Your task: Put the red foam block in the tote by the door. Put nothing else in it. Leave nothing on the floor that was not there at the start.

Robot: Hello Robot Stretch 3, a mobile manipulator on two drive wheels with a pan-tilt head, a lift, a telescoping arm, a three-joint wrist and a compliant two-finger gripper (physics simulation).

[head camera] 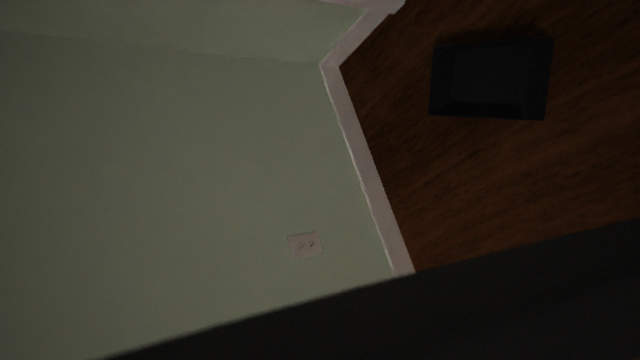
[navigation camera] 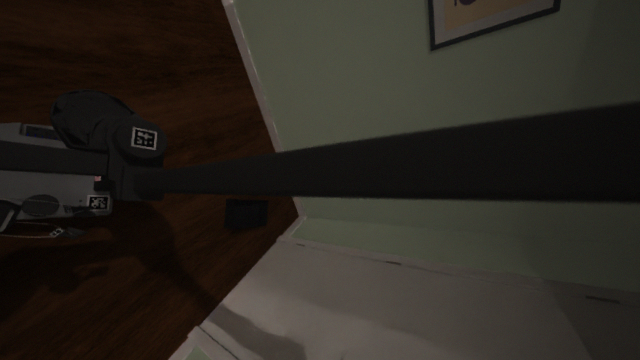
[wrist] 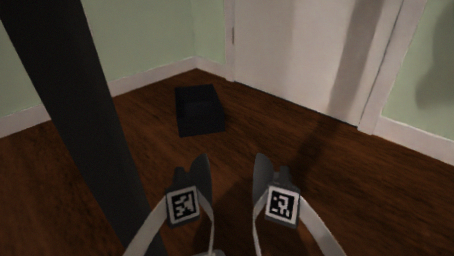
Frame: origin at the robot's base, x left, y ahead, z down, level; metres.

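Seen in the pictures: gripper, between the fingertips: (navigation camera: pixel 90 223); robot's base, origin of its link: (navigation camera: pixel 42 202).
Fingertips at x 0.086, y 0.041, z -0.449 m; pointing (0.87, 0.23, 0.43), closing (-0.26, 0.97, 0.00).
Observation:
Pixels of each thing's top centre, then the offset from my fingertips to it.
- black tote, centre of its top: (head camera: pixel 474 80) (navigation camera: pixel 252 213) dx +0.813, dy +0.061, dz +0.348 m
- outlet, centre of its top: (head camera: pixel 290 247) dx +1.170, dy -0.429, dz -0.009 m
The black tote (head camera: pixel 441 80) (navigation camera: pixel 246 214) (wrist: pixel 202 125) stands upright on the wood floor near the wall corner beside the white door. In the head camera view its dark inside shows, with no red thing visible in it. The red foam block does not show in any view. My gripper (wrist: pixel 231 170) is open in the wrist view, with bare floor between its fingertips. It hangs in front of the tote, apart from it. In the navigation camera view, part of the gripper shows at the left edge.
The white door (navigation camera: pixel 350 295) (wrist: pixel 300 50) is shut. Green walls (head camera: pixel 175 150) with white baseboards (head camera: pixel 367 170) meet behind the tote. An outlet (head camera: pixel 305 245) is on one wall. My dark mast (navigation camera: pixel 400 165) (wrist: pixel 75 100) crosses two views. A framed picture (navigation camera: pixel 485 32) hangs on a wall.

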